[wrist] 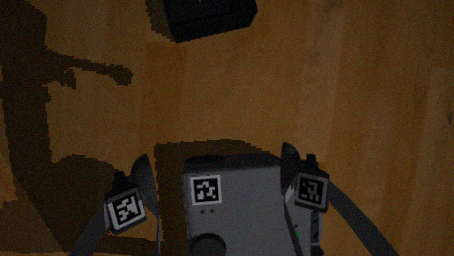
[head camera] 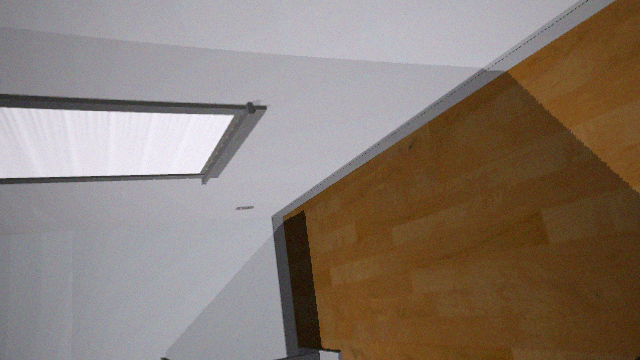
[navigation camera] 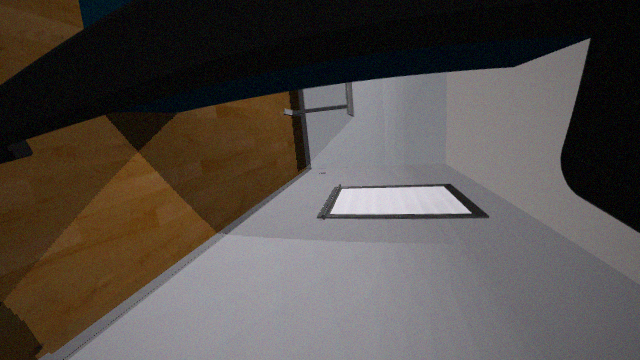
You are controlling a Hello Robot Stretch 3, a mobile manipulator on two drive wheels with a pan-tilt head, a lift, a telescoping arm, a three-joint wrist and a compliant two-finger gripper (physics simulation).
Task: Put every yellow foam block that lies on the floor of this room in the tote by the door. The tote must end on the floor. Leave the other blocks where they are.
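Seen in the pictures: gripper, fingertip midpoint: [wrist: 217,166]; robot's base, origin of the base link: [wrist: 209,213].
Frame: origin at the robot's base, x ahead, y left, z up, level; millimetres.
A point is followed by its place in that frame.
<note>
My gripper [wrist: 217,166] {x -22, y -245, z 412 mm} is open in the wrist view, its two fingers wide apart, with no block between them. It hangs above the robot's grey base, which shows behind and between the fingers. The black tote [wrist: 215,22] {x -46, y -487, z 82 mm} stands on the wooden floor at the top of the wrist view, a little beyond the fingertips and cut off by the frame edge; most of its inside is out of frame. No yellow foam block can be made out in the head, navigation or wrist view. The door does not show.
A white wall [head camera: 375,40] {x 893, y 1007, z 572 mm} [navigation camera: 250,300] {x 817, y 551, z 670 mm} with a bright window [head camera: 115,142] {x 1029, y 1841, z 1233 mm} [navigation camera: 400,201] {x 1028, y 1835, z 1486 mm} borders the wooden floor [head camera: 450,250] {x 435, y 1684, z 0 mm} [navigation camera: 150,200] {x 384, y 753, z 0 mm}. A thin grey frame [navigation camera: 325,108] {x 230, y 3267, z 560 mm} stands near the far wall. A dark part of the robot [navigation camera: 250,40] {x -56, y 116, z 1210 mm} crosses the navigation view.
</note>
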